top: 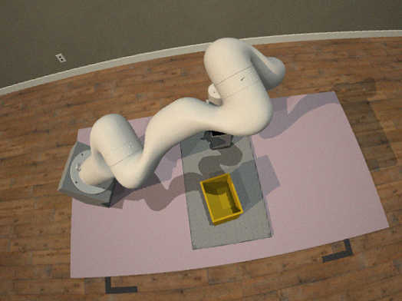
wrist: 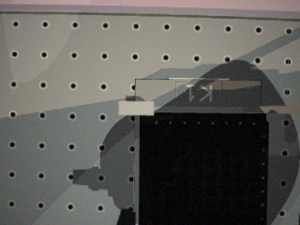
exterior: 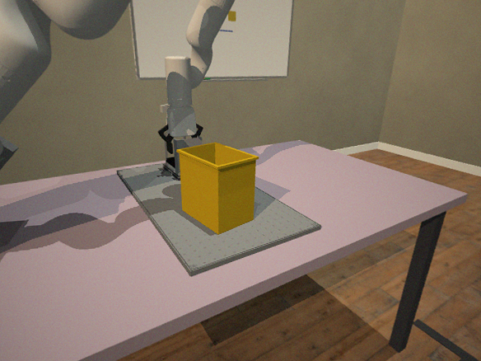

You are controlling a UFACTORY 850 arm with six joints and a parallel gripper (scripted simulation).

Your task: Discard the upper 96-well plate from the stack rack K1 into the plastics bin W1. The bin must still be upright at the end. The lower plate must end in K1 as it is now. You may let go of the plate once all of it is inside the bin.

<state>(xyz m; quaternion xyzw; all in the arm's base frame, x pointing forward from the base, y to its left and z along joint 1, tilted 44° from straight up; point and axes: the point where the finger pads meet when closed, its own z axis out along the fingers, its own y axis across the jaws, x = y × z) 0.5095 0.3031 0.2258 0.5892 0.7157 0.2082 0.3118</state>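
My gripper is now 50 mm above the black 96-well plate. Also, from my hand: yellow plastics bin W1: 370 mm to the right; light plate: 70 mm below.
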